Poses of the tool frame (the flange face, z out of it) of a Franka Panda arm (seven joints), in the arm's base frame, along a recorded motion.
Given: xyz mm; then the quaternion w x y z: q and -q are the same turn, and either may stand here.
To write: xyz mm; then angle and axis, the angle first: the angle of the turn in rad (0 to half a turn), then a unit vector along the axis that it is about. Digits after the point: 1 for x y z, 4 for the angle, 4 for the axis.
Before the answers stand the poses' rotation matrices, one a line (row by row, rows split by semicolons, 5 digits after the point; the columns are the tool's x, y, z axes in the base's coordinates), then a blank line. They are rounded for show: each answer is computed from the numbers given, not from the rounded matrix.
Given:
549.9 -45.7 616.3 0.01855 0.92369 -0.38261 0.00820
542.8 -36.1 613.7 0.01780 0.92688 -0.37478 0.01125
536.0 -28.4 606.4 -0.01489 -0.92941 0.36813 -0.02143
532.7 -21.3 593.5 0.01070 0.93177 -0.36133 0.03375
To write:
0.70709 -0.70713 0.00095; -0.70652 -0.70653 -0.04054; 0.02934 0.02799 -0.99918
0.71883 -0.69515 0.00751; -0.69434 -0.71845 -0.04143; 0.03420 0.02456 -0.99911
0.72804 -0.68492 0.02887; -0.68365 -0.72852 -0.04346; 0.05080 0.01190 -0.99864
0.73661 -0.67407 0.05516; -0.67263 -0.73865 -0.04433; 0.07063 -0.00445 -0.99749

549.9 -45.7 616.3 3.1045 0.9238 -0.3827 0.0082
542.8 -36.1 613.7 3.1060 0.9270 -0.3748 0.0113
536.0 -28.4 606.4 3.1118 0.9295 -0.3682 0.0214
532.7 -21.3 593.5 3.1202 0.9318 -0.3613 0.0338

